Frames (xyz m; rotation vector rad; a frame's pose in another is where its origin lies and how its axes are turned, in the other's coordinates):
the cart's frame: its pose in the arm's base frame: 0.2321 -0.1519 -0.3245 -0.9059 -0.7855 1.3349
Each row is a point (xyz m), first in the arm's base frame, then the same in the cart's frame.
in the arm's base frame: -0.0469 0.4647 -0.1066
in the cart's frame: 0.5818 -0.0592 0.4044
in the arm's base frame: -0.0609 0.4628 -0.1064
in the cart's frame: 0.5786 -0.0531 0.4167
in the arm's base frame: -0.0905 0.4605 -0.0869
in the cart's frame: 0.5731 -0.0570 0.4516
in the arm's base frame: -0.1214 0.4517 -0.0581
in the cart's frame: 0.5606 -0.0686 0.4912
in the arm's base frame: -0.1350 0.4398 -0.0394
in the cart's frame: 0.5470 -0.0792 0.5106
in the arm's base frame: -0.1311 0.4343 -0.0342
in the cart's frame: 0.5417 -0.0857 0.5090
